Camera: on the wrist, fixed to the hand. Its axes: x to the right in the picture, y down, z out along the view.
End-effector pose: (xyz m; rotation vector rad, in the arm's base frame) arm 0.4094 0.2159 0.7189 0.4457 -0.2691 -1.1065
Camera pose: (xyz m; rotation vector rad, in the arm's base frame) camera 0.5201 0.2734 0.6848 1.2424 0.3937 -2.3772
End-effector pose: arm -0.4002 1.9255 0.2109 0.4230 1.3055 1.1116
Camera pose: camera -0.5183 1.9364 0.2623 -0.6050 1.6365 -0.3086
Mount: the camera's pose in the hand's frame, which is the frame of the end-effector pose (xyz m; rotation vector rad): -0.0042 0.0936 -0.0891 0.3124 0.4384 -1.5100
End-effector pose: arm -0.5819 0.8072 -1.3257 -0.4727 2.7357 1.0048
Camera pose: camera -0.6174 0.8171 -1.2018 -2.2830 1.7367 0.0328
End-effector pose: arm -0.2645 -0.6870 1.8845 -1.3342 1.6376 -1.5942
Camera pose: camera -0.3680 -0.6572 1.8129 1.6052 -0.1423 2.0226
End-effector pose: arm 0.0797 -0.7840 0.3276 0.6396 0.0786 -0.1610
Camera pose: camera 0.0897 -0.6561 0.3118 0.8043 0.9788 -1.5095
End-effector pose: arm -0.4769 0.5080 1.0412 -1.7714 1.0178 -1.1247
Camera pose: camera -0.5812 0.4601 0.9816 1.9231 0.5571 2.4024
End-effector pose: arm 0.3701 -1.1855 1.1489 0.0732 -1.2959 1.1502
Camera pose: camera 0.3689 -1.0875 1.0646 0.8262 -0.3655 0.0000
